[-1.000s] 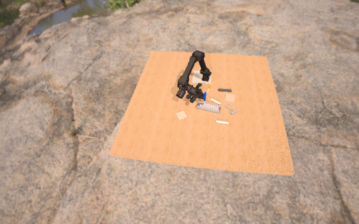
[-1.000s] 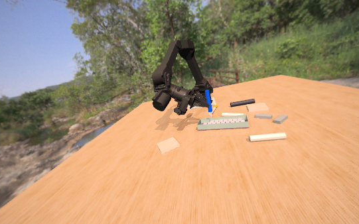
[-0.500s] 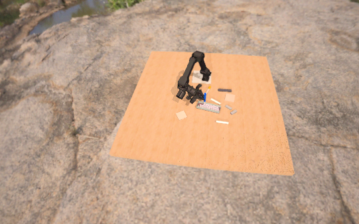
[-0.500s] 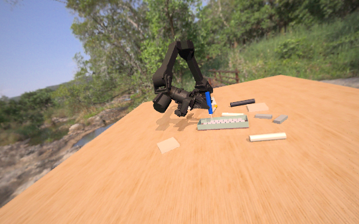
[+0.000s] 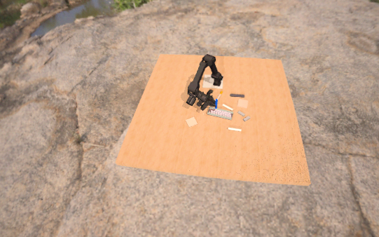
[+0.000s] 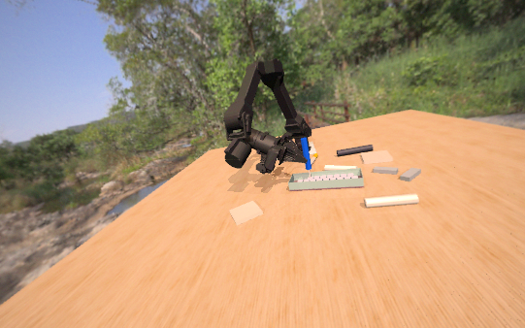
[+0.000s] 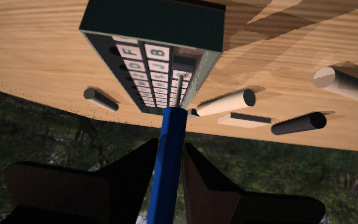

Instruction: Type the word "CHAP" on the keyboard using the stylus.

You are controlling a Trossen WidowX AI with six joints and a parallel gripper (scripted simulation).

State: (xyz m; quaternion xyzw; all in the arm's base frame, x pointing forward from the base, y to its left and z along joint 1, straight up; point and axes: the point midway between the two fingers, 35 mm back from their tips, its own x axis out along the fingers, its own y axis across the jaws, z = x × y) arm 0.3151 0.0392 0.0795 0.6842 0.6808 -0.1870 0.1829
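The blue stylus lies 1 cm below my gripper tip. From my gripper tip the other things lie so: grey stylus tip (5 cm below); yellow-tipped marker (18 cm behind, 6 cm below, 1 cm to the right); black cylinder (21 cm behind, 13 cm to the left, 6 cm below).
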